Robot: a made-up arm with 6 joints. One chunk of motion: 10 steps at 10 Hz.
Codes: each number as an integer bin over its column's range. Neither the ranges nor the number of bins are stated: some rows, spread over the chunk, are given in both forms.
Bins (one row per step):
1: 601 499 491 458 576 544
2: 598 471 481 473 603 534
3: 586 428 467 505 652 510
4: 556 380 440 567 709 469
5: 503 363 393 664 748 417
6: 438 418 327 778 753 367
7: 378 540 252 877 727 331
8: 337 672 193 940 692 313
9: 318 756 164 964 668 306
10: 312 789 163 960 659 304
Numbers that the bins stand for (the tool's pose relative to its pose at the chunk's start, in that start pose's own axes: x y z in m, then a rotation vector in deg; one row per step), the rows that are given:
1: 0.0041 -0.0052 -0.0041 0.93 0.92 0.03
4: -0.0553 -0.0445 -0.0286 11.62 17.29 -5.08
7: -0.2905 0.0084 -0.1189 42.03 19.51 -14.47
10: -0.3777 0.0906 -0.1617 50.17 11.14 -16.31
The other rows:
2: 0.0002 -0.0144 -0.0089 2.40 4.24 -0.65
3: -0.0157 -0.0286 -0.0156 5.54 10.28 -2.29
5: -0.1254 -0.0501 -0.0512 21.14 22.10 -8.62
6: -0.2113 -0.0319 -0.0829 32.32 22.71 -12.02
8: -0.3447 0.0520 -0.1473 48.21 15.20 -15.69
9: -0.3698 0.0797 -0.1612 50.57 12.25 -16.17

